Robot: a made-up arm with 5 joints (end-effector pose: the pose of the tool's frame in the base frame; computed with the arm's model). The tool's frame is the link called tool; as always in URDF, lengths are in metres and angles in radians.
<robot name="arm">
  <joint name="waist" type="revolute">
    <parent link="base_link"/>
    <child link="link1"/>
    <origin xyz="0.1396 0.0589 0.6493"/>
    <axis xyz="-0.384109 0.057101 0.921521"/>
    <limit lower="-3.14" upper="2.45" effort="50" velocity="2.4"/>
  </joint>
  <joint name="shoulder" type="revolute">
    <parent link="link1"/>
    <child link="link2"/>
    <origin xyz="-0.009 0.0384 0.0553"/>
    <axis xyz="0 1 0"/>
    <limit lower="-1.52" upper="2.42" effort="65" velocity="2.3"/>
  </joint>
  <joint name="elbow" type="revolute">
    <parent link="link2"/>
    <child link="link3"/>
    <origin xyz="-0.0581 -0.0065 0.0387"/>
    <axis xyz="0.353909 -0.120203 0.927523"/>
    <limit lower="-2.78" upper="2.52" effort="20" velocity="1.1"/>
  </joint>
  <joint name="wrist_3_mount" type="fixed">
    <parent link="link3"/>
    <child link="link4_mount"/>
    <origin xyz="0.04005 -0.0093 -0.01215"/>
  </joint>
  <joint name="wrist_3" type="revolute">
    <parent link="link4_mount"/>
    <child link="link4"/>
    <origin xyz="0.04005 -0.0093 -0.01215"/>
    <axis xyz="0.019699 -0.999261 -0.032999"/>
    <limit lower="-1.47" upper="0.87" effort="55" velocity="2.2"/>
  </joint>
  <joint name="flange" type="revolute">
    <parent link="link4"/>
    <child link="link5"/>
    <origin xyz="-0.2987 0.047 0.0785"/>
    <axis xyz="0 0 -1"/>
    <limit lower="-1.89" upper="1.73" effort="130" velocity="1.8"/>
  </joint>
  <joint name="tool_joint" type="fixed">
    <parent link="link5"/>
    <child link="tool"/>
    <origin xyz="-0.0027 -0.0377 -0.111" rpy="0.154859 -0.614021 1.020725"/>
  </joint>
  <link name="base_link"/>
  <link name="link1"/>
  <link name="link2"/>
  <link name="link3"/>
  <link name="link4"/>
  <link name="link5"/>
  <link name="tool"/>
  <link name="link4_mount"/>
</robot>
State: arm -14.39 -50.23 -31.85 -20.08 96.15
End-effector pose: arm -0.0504 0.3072 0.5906 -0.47 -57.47 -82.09
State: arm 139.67 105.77 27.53 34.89 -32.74
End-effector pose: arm 0.0393 0.0643 0.9360 3.91 136.72 91.07
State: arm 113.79 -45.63 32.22 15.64 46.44
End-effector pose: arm 0.2922 -0.0954 0.5441 76.29 -21.36 151.11
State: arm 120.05 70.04 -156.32 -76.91 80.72
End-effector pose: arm 0.0694 0.2487 0.4746 -67.35 -95.26 -75.94
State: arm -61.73 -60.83 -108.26 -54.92 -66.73
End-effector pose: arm 0.1632 0.1694 0.8832 23.41 -103.96 -34.16
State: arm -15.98 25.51 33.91 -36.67 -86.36
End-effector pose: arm -0.0086 0.0162 0.8960 -126.70 -0.01 -127.31
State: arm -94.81 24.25 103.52 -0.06 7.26
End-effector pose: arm 0.0326 0.1822 0.5914 49.89 -111.26 49.88
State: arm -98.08 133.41 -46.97 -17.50 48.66
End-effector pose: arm 0.2564 -0.2106 0.8107 77.98 103.84 -17.85
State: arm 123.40 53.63 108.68 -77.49 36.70
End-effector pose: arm 0.0788 0.3592 0.6778 25.24 -127.50 -57.48
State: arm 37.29 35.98 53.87 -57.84 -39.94
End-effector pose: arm 0.2064 0.0527 0.9381 104.06 109.32 92.48
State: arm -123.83 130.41 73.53 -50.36 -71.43
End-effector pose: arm -0.0255 -0.0027 0.5412 -36.44 99.76 -35.03
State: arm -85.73 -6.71 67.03 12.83 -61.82
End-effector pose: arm 0.0829 0.2239 0.5952 -5.80 -75.01 104.68
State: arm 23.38 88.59 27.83 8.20 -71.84
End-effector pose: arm 0.0660 0.0600 0.9271 134.62 34.97 83.72
